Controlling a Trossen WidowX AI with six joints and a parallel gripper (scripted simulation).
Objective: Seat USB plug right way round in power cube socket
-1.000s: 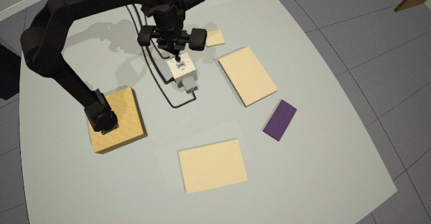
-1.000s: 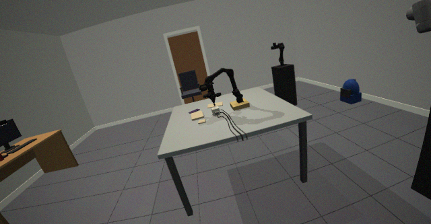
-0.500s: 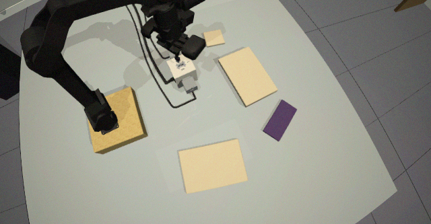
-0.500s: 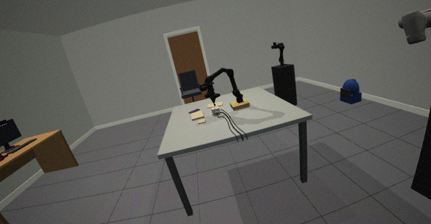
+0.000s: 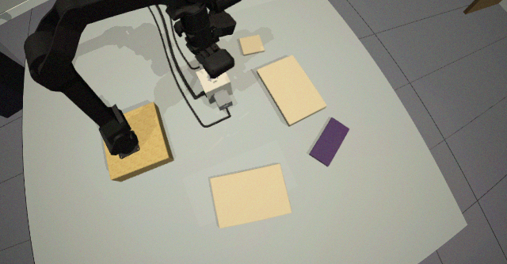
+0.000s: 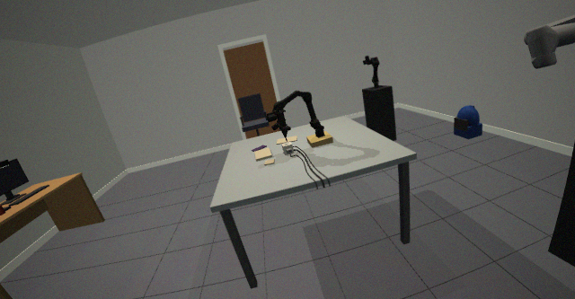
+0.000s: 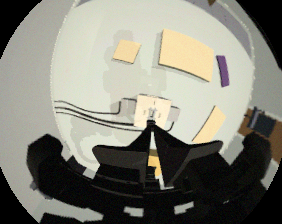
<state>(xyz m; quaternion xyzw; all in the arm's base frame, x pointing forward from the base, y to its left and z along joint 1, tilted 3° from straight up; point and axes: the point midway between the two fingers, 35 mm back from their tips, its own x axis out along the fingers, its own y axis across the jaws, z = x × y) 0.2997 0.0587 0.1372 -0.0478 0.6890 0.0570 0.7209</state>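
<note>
The dark usb plug is 20 mm below my gripper tip. From my gripper tip the other things lie so: purple block: 310 mm to the right, 220 mm ahead, 130 mm below; then tan square: 170 mm ahead, 130 mm below, 90 mm to the left.
</note>
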